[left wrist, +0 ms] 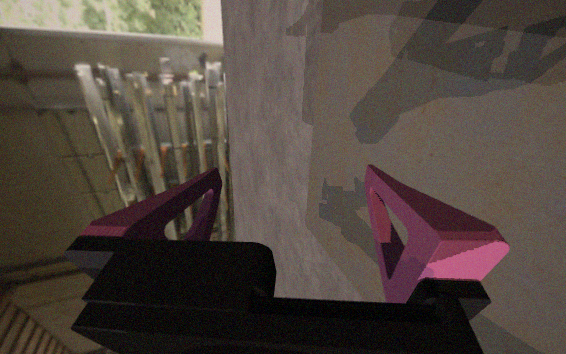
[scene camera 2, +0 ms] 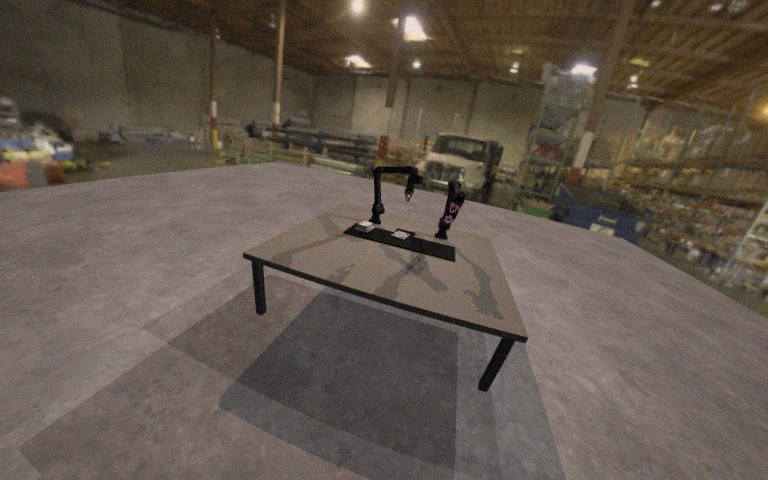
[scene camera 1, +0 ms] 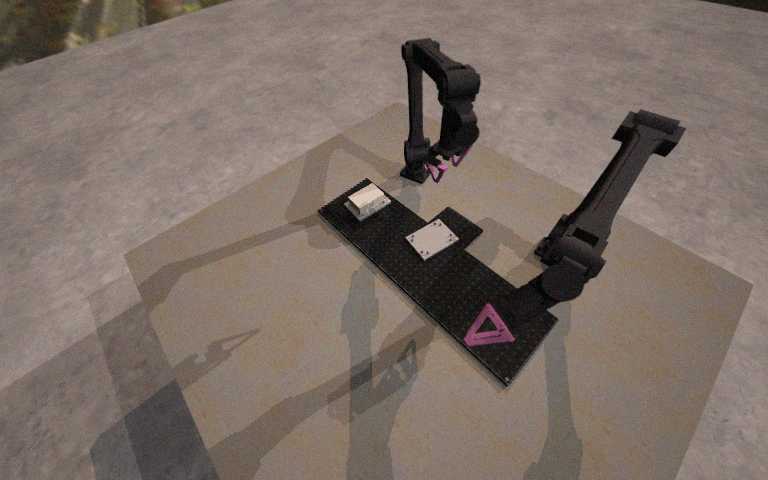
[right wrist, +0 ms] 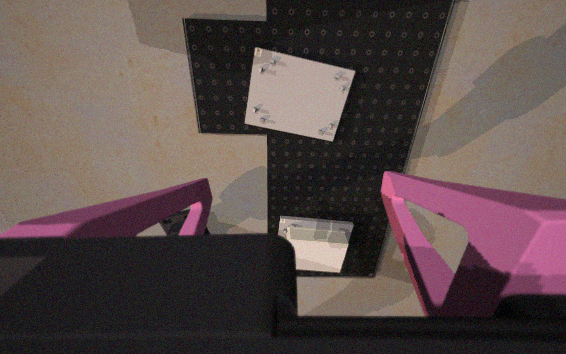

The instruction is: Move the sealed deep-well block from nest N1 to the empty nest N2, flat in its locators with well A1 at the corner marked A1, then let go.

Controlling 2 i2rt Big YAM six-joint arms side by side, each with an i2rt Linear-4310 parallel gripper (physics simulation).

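Seen in the pictures: left gripper, fingertip midpoint: (left wrist: 290, 174) (scene camera 2: 448, 218) (scene camera 1: 467, 339); right gripper, fingertip midpoint: (scene camera 2: 407, 200) (scene camera 1: 445, 174) (right wrist: 294, 185); left arm's base at its link origin: (scene camera 2: 441, 236); right arm's base at its link origin: (scene camera 2: 374, 222) (scene camera 1: 415, 174).
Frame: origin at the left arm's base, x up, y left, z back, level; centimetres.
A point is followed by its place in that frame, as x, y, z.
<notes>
The sealed deep-well block (scene camera 1: 367, 195) @(6.7, -69.3, -24.8) (scene camera 2: 365, 224) @(6.7, -69.2, -27.8) (right wrist: 319, 255) @(6.6, -69.5, -25.9), pale and boxy, sits on nest N1 (right wrist: 316, 220) @(2.0, -63.9, -26.0). Nest N2 (scene camera 1: 432, 240) @(2.4, -37.1, -24.1) (scene camera 2: 401, 233) @(2.5, -37.5, -20.2) (right wrist: 300, 95) @(2.5, -37.4, -23.9) is a bare light plate with small locators near its corners; a small label, too small to read, marks its upper-left corner in the right wrist view. My right gripper (scene camera 1: 446, 172) @(32.7, -37.4, -21.2) (scene camera 2: 408, 196) @(32.7, -37.4, -21.2) (right wrist: 294, 185) @(32.7, -37.4, -21.2) is open and empty, high above the table, pointing down and apart from both nests. My left gripper (scene camera 1: 481, 335) @(34.6, -7.2, -59.5) (scene camera 2: 451, 213) @(34.6, -7.2, -59.5) (left wrist: 290, 174) @(34.6, -7.2, -59.5) is open and empty, away from the nests.
Both nests stand on a black perforated board (scene camera 1: 453, 288) @(1.3, -20.4, -35.3) (scene camera 2: 430, 247) @(1.3, -11.4, -35.8) (right wrist: 405, 30) @(1.3, -29.6, -40.5) with a tab beside N2. The table (scene camera 1: 283, 316) @(0.0, -58.4, -79.1) (scene camera 2: 317, 260) @(0.0, -84.5, -93.8) carries arm shadows. Both arm bases stand behind the board in scene camera 2. The left arm reaches over the board's right end in scene camera 1.
</notes>
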